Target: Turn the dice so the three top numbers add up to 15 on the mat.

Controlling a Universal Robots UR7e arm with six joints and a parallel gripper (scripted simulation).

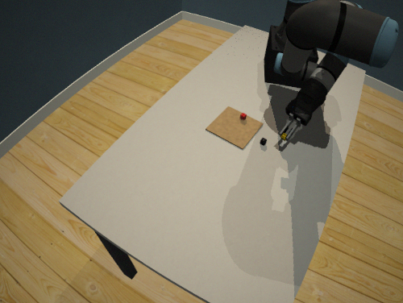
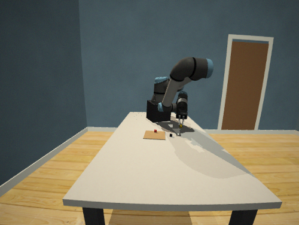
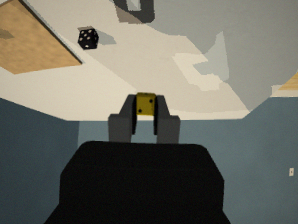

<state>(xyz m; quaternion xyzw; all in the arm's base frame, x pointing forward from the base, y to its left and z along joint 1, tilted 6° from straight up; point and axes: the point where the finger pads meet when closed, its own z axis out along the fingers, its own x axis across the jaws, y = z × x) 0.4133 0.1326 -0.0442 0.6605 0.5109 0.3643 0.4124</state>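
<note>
Right now my hand is 80 mm above the black die and 60 mm to the left of it. The rest, counted from my hand: yellow die: 10 mm below, 10 mm ahead; then red die: 170 mm to the right, 70 mm below, 60 mm behind; then brown mat: 170 mm to the right, 80 mm below, 10 mm behind.
</note>
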